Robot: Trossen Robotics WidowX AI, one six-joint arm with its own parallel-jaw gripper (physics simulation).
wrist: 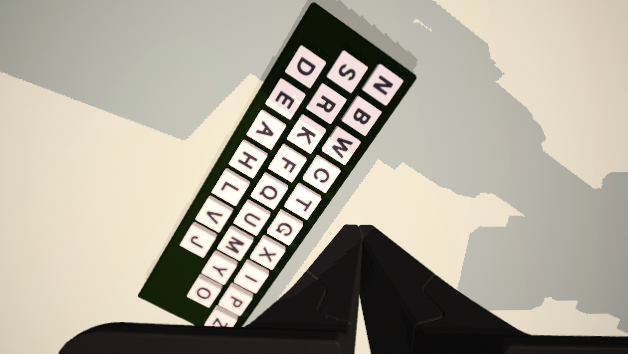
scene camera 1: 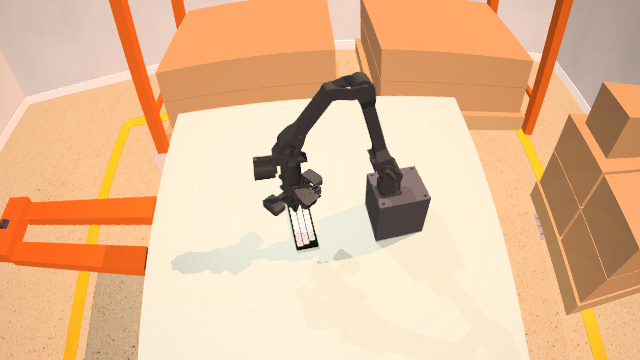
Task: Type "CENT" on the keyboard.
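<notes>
A dark green keyboard with white letter keys lies on the pale table, slanting in the wrist view. In that view the N key is at its upper right corner, the E key in the left row, and the C key and T key next to each other in the right row. My gripper is shut and empty. Its tips show to the right of the G and X keys, apart from the keyboard. My gripper hides the keyboard's far end in the scene view and part of the Z key in the wrist view.
The arm's dark base box stands on the table to the right of the keyboard. Large cartons stand behind the table, and stacked boxes stand to its right. Orange forks reach the table's left edge.
</notes>
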